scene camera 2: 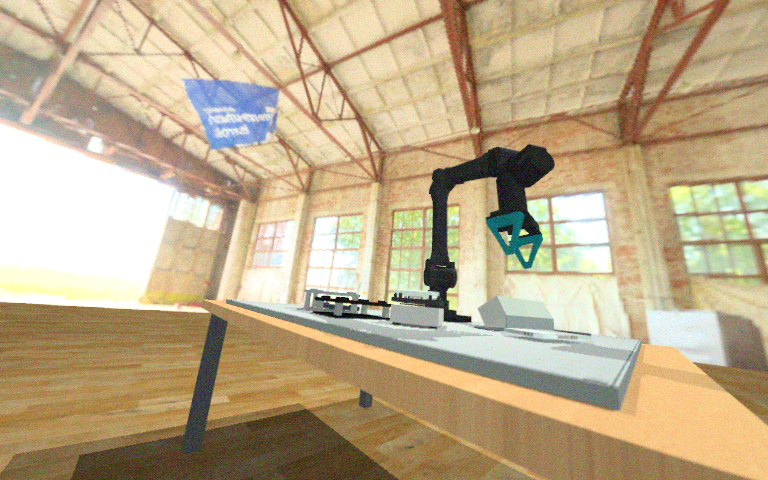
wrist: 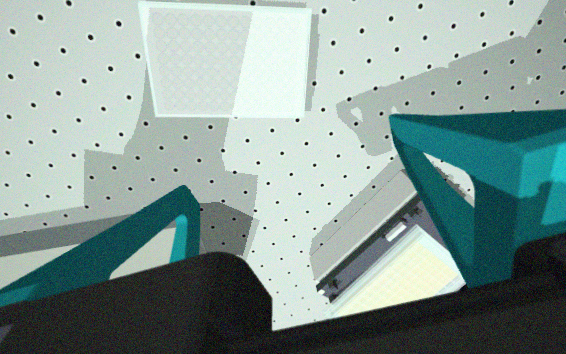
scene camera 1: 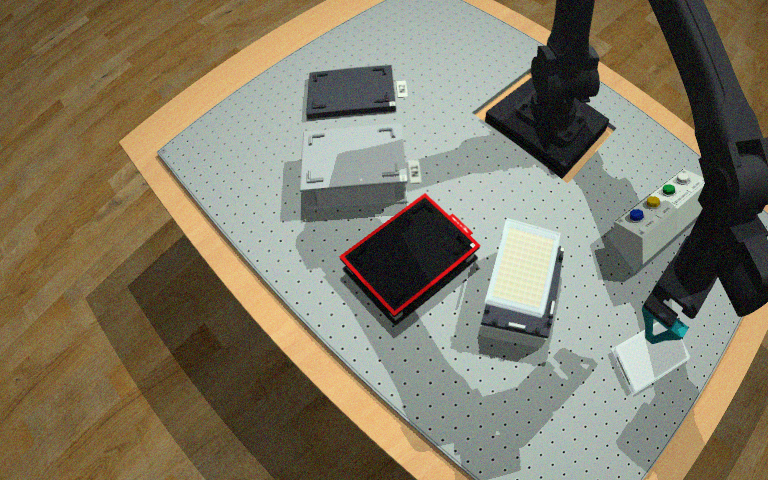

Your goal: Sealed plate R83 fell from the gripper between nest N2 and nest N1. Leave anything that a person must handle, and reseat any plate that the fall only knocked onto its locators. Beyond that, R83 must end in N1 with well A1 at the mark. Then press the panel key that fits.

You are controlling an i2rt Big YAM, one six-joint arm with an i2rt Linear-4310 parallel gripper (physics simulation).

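Places are measured from the arm's base along level axes (x ahead, y right, z down), in centimetres.
Pixels of known places: gripper, fingertip midpoint: [scene camera 2: 519, 261] [wrist: 285, 164] [scene camera 1: 664, 316]; arm's base at its link origin: [scene camera 1: 551, 119].
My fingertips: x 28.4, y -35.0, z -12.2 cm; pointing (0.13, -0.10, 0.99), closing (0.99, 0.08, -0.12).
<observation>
For each thing: its top centre in the pictures, then the offset to it from my fingertips. "spot": a spot on its surface instead.
- pale clear-walled plate at its top centre: [wrist: 228, 66] [scene camera 1: 653, 352] [scene camera 2: 545, 331] dx -1.7, dy -3.6, dz +12.9 cm
- Nest N1 at its top centre: [scene camera 1: 351, 151] [scene camera 2: 334, 290] dx +3.7, dy +54.1, dz +7.8 cm
- Nest N2 at its top centre: [scene camera 1: 350, 85] [scene camera 2: 339, 303] dx -10.3, dy +68.7, dz +12.0 cm
- plate with cream wells, top centre: [wrist: 404, 304] [scene camera 1: 526, 263] [scene camera 2: 418, 288] dx +3.1, dy +21.7, dz +6.1 cm
- dark-topped nest at a spot on its surface: [wrist: 367, 252] spot: dx +2.0, dy +16.4, dz +8.8 cm
- key panel at its top centre: [wrist: 60, 321] [scene camera 1: 673, 199] [scene camera 2: 516, 298] dx -23.9, dy +7.1, dz +5.9 cm
- black tray-like nest with a red rim, top centre: [scene camera 1: 410, 249] [scene camera 2: 354, 298] dx +10.1, dy +36.7, dz +9.7 cm
My gripper [scene camera 1: 668, 337] [scene camera 2: 519, 259] [wrist: 285, 164] is open and empty, raised above the table. A pale clear-walled plate [scene camera 1: 651, 362] [wrist: 225, 60] lies flat on the pegboard below and beyond the fingers; no label on it is readable. Nest N1 [scene camera 1: 353, 158] is a raised light grey block with bare corner locators. Nest N2 [scene camera 1: 351, 90] is low, dark and bare. A plate with cream wells [scene camera 1: 523, 268] [wrist: 400, 275] rests on a dark-topped nest [scene camera 1: 512, 322] [wrist: 367, 252]; whether it is fully seated is unclear. The key panel [scene camera 1: 640, 240] [scene camera 2: 515, 314] has blue [scene camera 1: 636, 215], yellow [scene camera 1: 653, 201], green [scene camera 1: 668, 189] and white [scene camera 1: 683, 177] keys.
A black tray-like nest with a red rim [scene camera 1: 368, 285] stands between N1 and the cream-well plate. The arm base [scene camera 1: 509, 121] is behind the nests' right side. The wooden table edge [scene camera 1: 271, 305] borders the pegboard. The arm partly covers the panel in scene camera 1.
</observation>
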